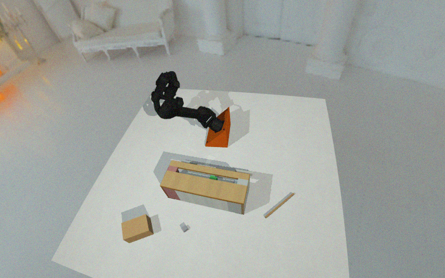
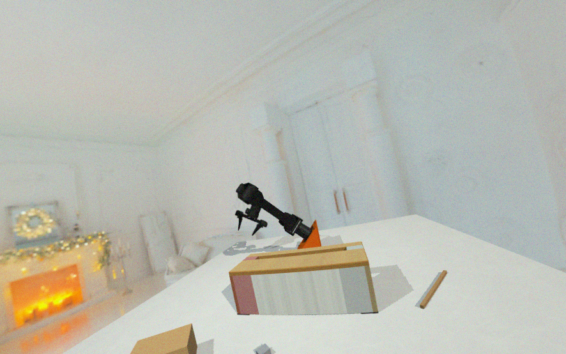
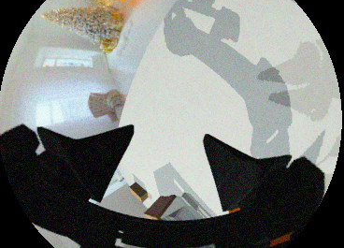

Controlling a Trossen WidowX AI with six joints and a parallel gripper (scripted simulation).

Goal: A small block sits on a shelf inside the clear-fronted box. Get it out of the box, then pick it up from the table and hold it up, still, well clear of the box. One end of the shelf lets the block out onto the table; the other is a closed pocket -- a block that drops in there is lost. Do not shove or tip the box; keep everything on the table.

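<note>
My gripper tip is 44 cm to the right of the green block, 34 cm short of it and 5 cm above it. The rest, counted from my gripper tip: tan box (65 cm ahead, 17 cm to the left, 11 cm below); then grey cube (57 cm ahead, 37 cm to the left, 13 cm below); then wooden stick (76 cm to the left, 35 cm ahead, 14 cm below).
</note>
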